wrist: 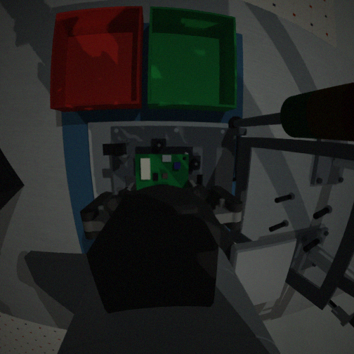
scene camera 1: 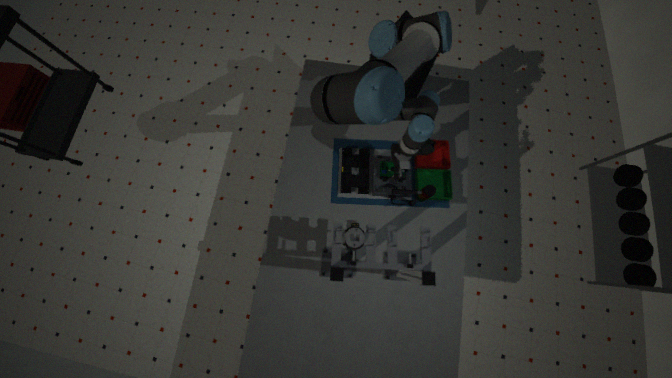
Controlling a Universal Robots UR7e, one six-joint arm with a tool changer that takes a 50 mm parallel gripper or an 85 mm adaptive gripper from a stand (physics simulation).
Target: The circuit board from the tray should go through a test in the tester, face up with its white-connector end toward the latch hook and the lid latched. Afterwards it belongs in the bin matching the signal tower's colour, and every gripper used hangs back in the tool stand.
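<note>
The green circuit board [scene camera 1: 387, 170] [wrist: 163, 171] is face up, its white connector at the left end in the wrist view. My gripper [wrist: 163, 187] is shut on the board, low over the grey tester [scene camera 1: 378, 192] [wrist: 120, 132]; the wrist view shows the fingers at either side, their tips partly hidden behind the gripper body. I cannot tell the gap below the board. The tester's lid [wrist: 242, 165] stands open at the right in the wrist view. The signal tower [scene camera 1: 427, 192] [wrist: 305, 116] shows a dark red section, and I see no clear light. The red bin [scene camera 1: 433, 153] [wrist: 100, 70] and green bin [scene camera 1: 434, 184] [wrist: 185, 70] are side by side.
The black slotted tray [scene camera 1: 355, 175] lies beside the tester on the blue mat [scene camera 1: 335, 201]. The tool stand [scene camera 1: 370, 261] is nearer the front, with a round tool part [scene camera 1: 355, 237] in its left bay. A dark cart [scene camera 1: 60, 112] stands far left, a rack [scene camera 1: 595, 225] far right.
</note>
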